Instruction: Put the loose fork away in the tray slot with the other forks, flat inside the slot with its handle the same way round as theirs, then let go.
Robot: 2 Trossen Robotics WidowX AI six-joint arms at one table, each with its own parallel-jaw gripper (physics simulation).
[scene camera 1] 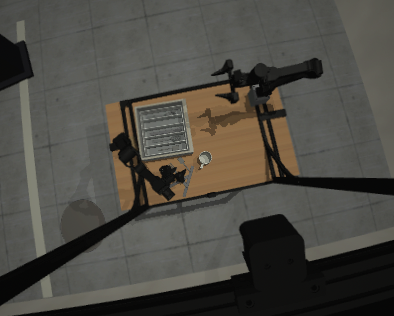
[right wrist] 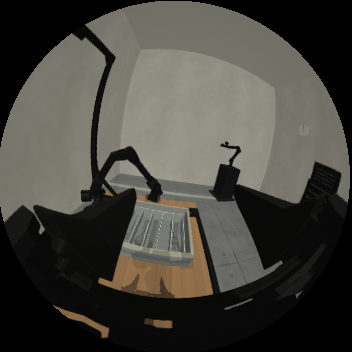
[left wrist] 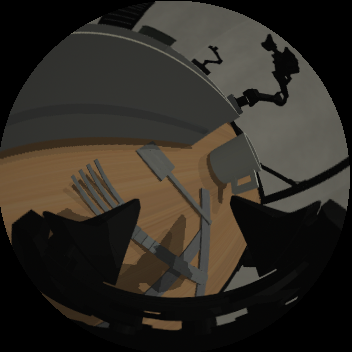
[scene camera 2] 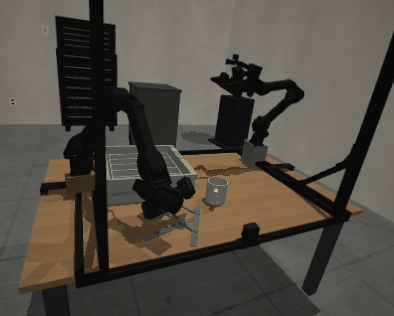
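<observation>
The loose fork (left wrist: pixel 146 239) lies on the table in the left wrist view, tines at the left, its handle running lower right across other flat utensils. My left gripper (scene camera 1: pixel 179 181) (scene camera 2: pixel 172 200) (left wrist: pixel 185 202) is open and empty above the fork; its left finger hides part of the fork near the tines' base. The slotted tray (scene camera 1: pixel 189 127) (scene camera 2: pixel 120 194) (left wrist: pixel 100 95) (right wrist: pixel 160 256) stands behind the fork. Utensils show in its slots, too small to tell which are forks. My right gripper (scene camera 1: pixel 216 85) (scene camera 2: pixel 214 79) (right wrist: pixel 186 191) is open and empty, raised high at the far right.
A utensil with a squarish head (left wrist: pixel 156 161) lies between fork and mug. A flat bar-like utensil (left wrist: pixel 205 225) (scene camera 2: pixel 195 230) lies near the fork's handle end, with another crossing beneath. A grey mug (scene camera 1: pixel 205 159) (scene camera 2: pixel 216 191) (left wrist: pixel 230 161) stands right of them. Black frame bars edge the table.
</observation>
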